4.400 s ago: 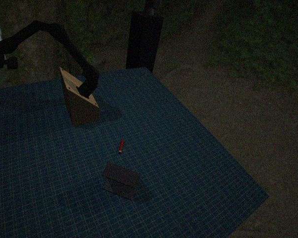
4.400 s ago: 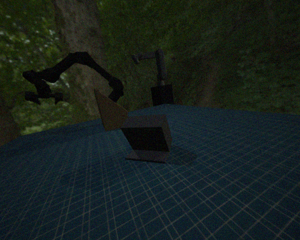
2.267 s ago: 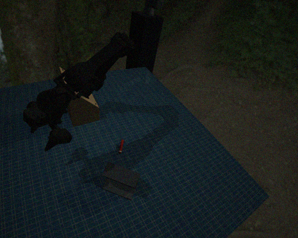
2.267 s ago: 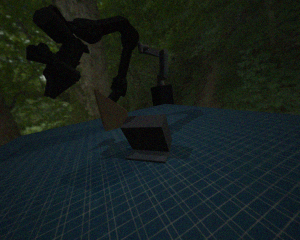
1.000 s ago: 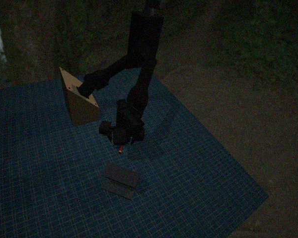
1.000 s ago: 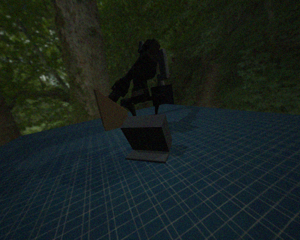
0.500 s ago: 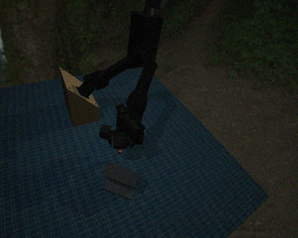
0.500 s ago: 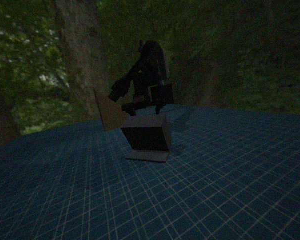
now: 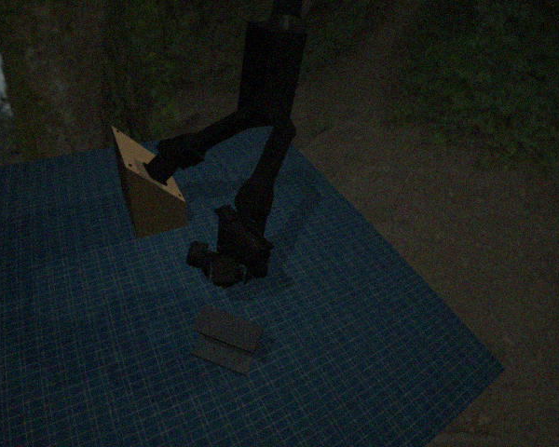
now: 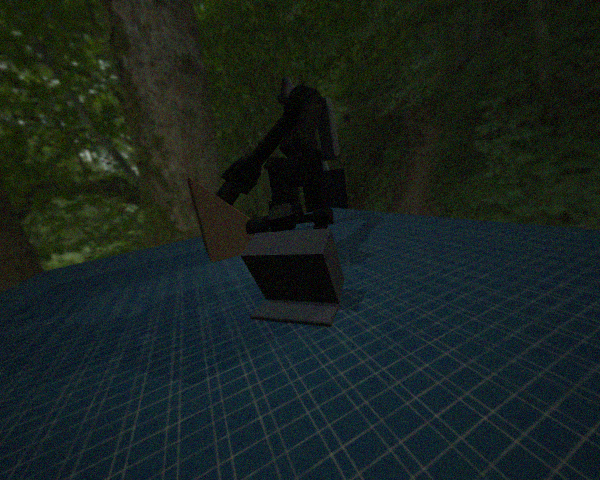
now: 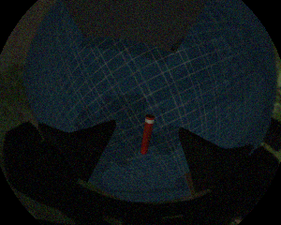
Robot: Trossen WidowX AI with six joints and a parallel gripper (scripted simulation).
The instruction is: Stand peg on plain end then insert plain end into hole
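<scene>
My gripper tip is now 2 cm above the red peg, 1 cm to the right of it and 1 cm past it. The rest, counted from my gripper tip: dark grey sloped panel (14 cm ahead, 8 cm to the right, 4 cm above).
</scene>
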